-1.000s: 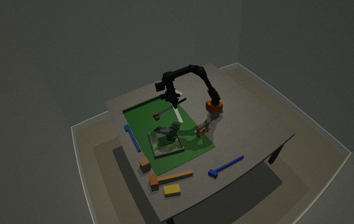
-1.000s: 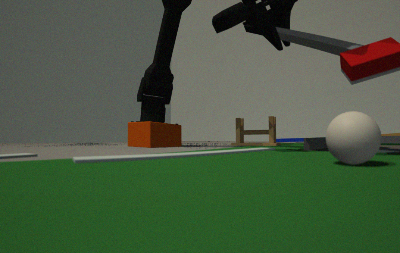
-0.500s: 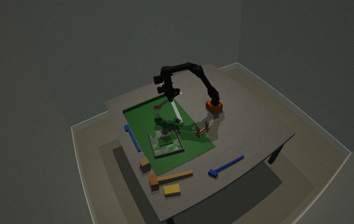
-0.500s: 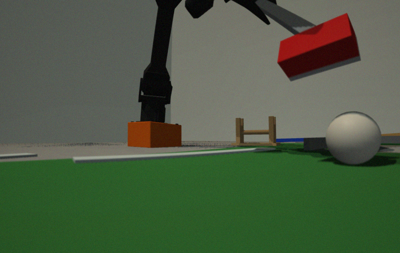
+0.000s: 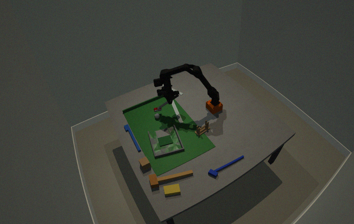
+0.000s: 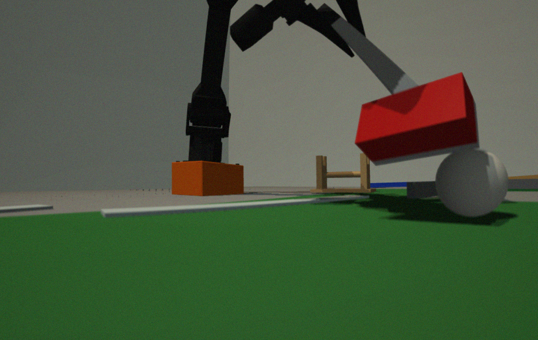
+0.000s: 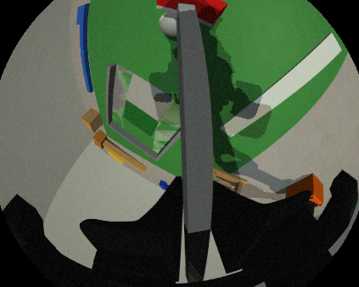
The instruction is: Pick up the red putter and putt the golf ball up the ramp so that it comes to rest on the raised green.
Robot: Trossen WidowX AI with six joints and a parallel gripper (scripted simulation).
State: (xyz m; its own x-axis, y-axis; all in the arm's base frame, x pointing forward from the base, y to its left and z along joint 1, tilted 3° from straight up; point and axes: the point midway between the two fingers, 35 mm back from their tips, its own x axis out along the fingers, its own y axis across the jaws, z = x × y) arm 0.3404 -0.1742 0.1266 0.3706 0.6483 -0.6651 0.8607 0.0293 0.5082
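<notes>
Right now my gripper tip is 50 mm to the left of the red putter, 20 mm above it and 10 mm short of it. The rest, counted from my gripper tip: small wooden fence: 260 mm to the left, 120 mm below, 100 mm behind; then white golf ball: 140 mm below, 90 mm to the right, 80 mm ahead; then brown block: 420 mm ahead, 240 mm to the left, 130 mm below.
</notes>
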